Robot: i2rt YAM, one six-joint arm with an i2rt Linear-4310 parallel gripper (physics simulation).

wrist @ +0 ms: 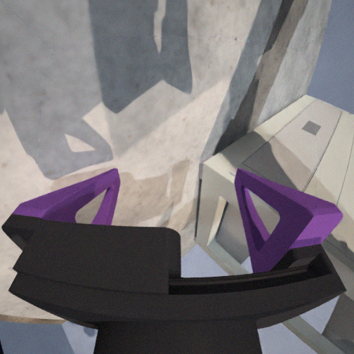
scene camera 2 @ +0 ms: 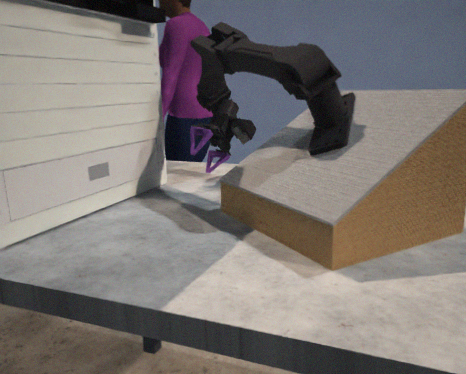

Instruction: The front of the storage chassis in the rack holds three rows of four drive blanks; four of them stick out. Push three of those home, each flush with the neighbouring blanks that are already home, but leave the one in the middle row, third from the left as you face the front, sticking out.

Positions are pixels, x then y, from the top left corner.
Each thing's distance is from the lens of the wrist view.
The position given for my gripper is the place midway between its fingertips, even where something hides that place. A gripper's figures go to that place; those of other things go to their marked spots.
my gripper (wrist: 177, 174): 0.13 m
rack (wrist: 298, 147): 0.32 m
